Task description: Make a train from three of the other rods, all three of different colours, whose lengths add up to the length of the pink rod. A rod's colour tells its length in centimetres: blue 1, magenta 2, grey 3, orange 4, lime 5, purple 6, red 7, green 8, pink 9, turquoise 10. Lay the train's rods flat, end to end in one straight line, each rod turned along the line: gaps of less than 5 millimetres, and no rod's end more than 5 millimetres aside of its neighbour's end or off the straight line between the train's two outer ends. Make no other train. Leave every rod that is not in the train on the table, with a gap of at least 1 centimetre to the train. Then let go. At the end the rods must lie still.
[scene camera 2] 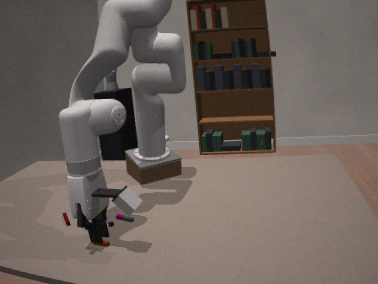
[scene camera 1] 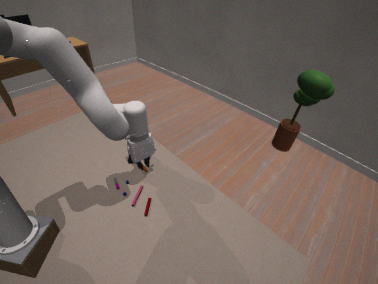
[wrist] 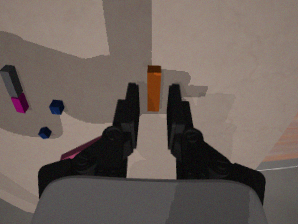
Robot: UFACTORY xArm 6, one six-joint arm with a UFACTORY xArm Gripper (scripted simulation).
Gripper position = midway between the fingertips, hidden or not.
Observation:
In view: the gripper [scene camera 2: 100, 239].
The gripper is seen too in the wrist view [wrist: 153, 97].

